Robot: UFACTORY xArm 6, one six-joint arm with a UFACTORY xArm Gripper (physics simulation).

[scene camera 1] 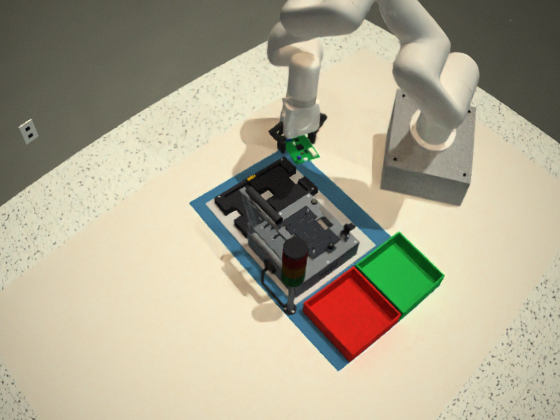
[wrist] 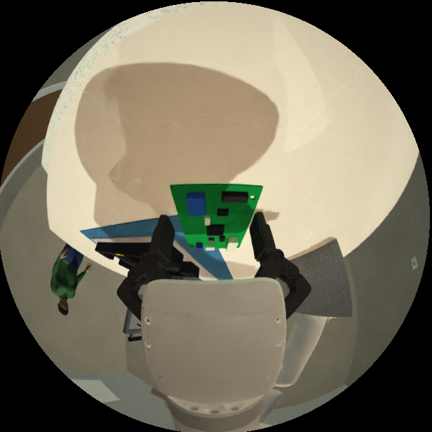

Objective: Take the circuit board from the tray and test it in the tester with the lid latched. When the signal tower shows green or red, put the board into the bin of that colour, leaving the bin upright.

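Places are measured from the arm's base along level axes (x ahead, y left, z up), in metres.
Pixels of known places: gripper, fingertip midpoint: (scene camera 1: 296, 145); arm's base, link origin: (scene camera 1: 432, 130).
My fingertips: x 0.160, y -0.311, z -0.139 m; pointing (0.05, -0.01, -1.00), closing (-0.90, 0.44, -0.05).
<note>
For each thing: its top centre in the pictures, then the offset to it from my fingertips. "pt": a spot on its surface instead. Level surfaces: height alone.
- green circuit board, top centre: (scene camera 1: 299, 144) dx +0.000, dy +0.009, dz +0.010 m
- black tray, surface spot: (scene camera 1: 284, 187) pt dx +0.148, dy +0.069, dz +0.016 m
- grey tester, surface spot: (scene camera 1: 312, 205) pt dx +0.179, dy +0.171, dz +0.059 m
- tray with its lid, top centre: (scene camera 1: 272, 196) dx +0.353, dy +0.182, dz +0.279 m
- signal tower, surface spot: (scene camera 1: 295, 260) pt dx +0.421, dy +0.285, dz +0.248 m
- red bin, top centre: (scene camera 1: 353, 309) dx +0.341, dy +0.391, dz +0.045 m
- green bin, top centre: (scene camera 1: 401, 270) dx +0.196, dy +0.429, dz +0.045 m
- blue-bordered mat, surface height: dz +0.002 m
The green circuit board (scene camera 1: 306, 148) (wrist: 235, 215) is tilted in the space between and below the fingers of my gripper (scene camera 1: 298, 144) (wrist: 211, 221). The gripper is open, and narrow gaps show between the fingers and the board's side edges in the wrist view. Both are beyond the back end of the black tray (scene camera 1: 284, 187) (wrist: 135, 248). The grey tester (scene camera 1: 312, 205) stands in front of the tray with its lid (scene camera 1: 264, 204) raised. The signal tower (scene camera 1: 295, 260) shows dark, unlit bands. The red bin (scene camera 1: 350, 317) and green bin (scene camera 1: 402, 272) stand upright and hold no board.
A blue-bordered mat (scene camera 1: 212, 212) (wrist: 212, 260) lies under the tray and tester. The bins stand side by side at its front end. The grey robot base (scene camera 1: 425, 175) (wrist: 325, 280) is to the right of the gripper. A bent black handle (scene camera 1: 272, 287) stands out at the tester's left.
</note>
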